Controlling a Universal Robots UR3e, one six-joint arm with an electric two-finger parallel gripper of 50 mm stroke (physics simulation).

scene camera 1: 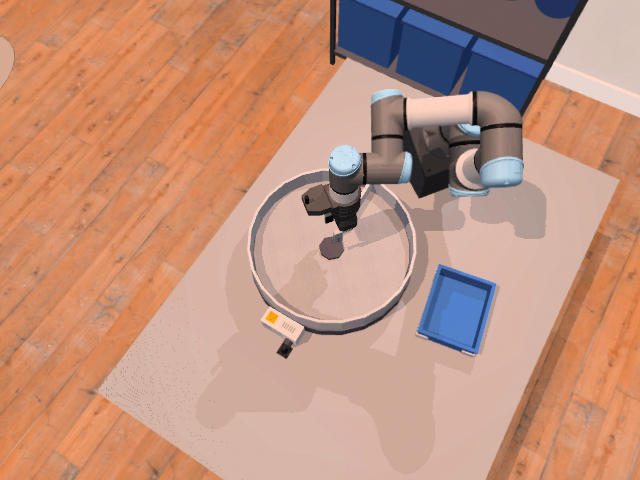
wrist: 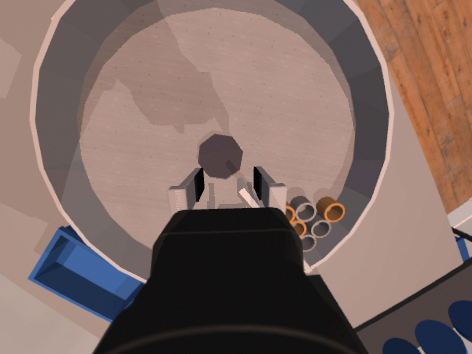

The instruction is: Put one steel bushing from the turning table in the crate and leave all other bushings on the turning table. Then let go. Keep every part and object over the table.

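Where they show: gripper, fingertip midpoint: (scene camera 1: 333,231) (wrist: 228,177); arm's base, origin of the base link: (scene camera 1: 443,134).
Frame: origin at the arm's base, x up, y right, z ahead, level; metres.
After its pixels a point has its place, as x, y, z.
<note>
The turning table (scene camera 1: 330,324) @[-0.068, 0.005, 0.573] (wrist: 369,115) @[-0.081, 0.298, 0.312] is a round, walled tray. In the wrist view, a grey steel bushing (wrist: 300,200) @[-0.086, 0.161, 0.266], two further grey bushings (wrist: 321,220) @[-0.077, 0.167, 0.223] (wrist: 315,244) @[-0.075, 0.138, 0.193] and an orange bushing (wrist: 326,204) @[-0.083, 0.188, 0.237] stand grouped near its wall, right of the gripper. More orange bushings there are partly hidden by the gripper body. The bushings do not show in the scene view, where the arm covers that part. The blue crate (scene camera 1: 460,317) @[-0.149, -0.257, 0.370] (wrist: 82,275) @[-0.149, -0.301, 0.379] shows no bushing in its visible interior. My gripper (scene camera 1: 338,237) @[-0.024, 0.112, 0.377] (wrist: 228,177) @[-0.024, 0.112, 0.377] is open and empty, above the tray near the dark hub, left of the bushings.
The dark hub (scene camera 1: 330,248) @[-0.093, 0.109, 0.395] (wrist: 220,156) @[-0.093, 0.110, 0.392] is at the tray's middle. A pale bar (wrist: 249,197) @[-0.052, 0.110, 0.334] lies between hub and bushings. A white control box (scene camera 1: 282,325) @[-0.096, 0.107, 0.628] adjoins the tray's front rim. A rack with blue bins (scene camera 1: 434,51) stands behind the table.
</note>
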